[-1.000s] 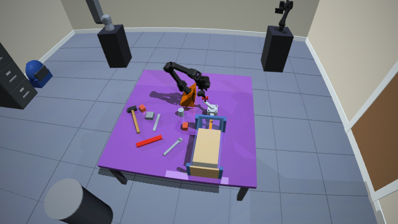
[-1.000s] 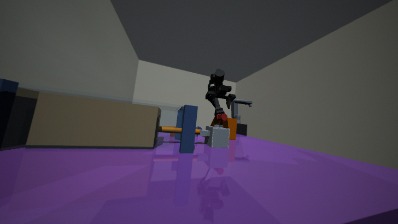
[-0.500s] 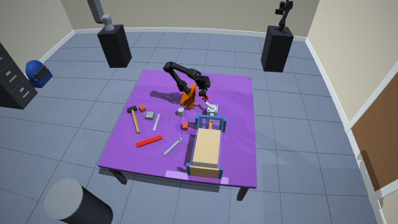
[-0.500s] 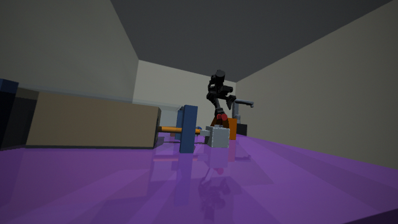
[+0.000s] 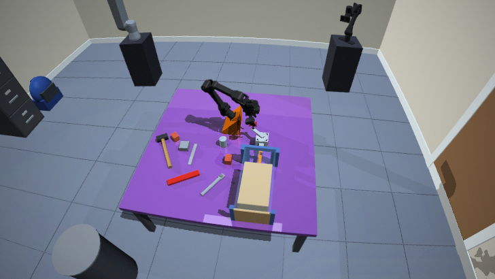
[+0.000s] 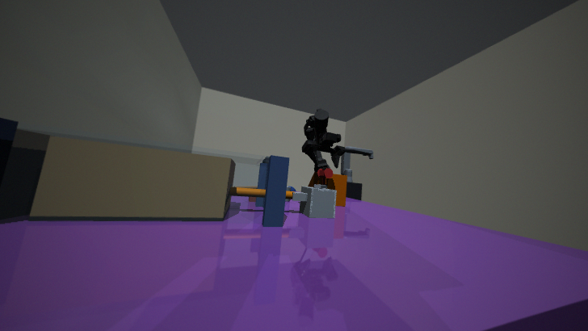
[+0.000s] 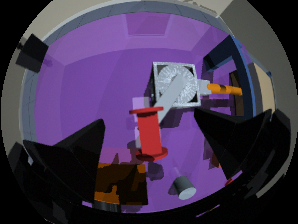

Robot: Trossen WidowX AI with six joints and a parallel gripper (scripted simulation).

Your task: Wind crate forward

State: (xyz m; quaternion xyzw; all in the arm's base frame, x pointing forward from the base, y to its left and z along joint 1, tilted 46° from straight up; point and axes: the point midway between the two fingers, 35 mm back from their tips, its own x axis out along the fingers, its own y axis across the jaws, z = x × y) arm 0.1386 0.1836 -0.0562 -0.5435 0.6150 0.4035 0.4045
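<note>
Now: the red knob 20 mm to the right of my gripper tip and 40 mm below it. Also, from my gripper tip: grey bar: 190 mm ahead, 460 mm to the right, 170 mm below; then grey winch: 50 mm ahead, 50 mm to the left, 140 mm below; then winch handle: 20 mm ahead, 10 mm to the left, 70 mm below.
</note>
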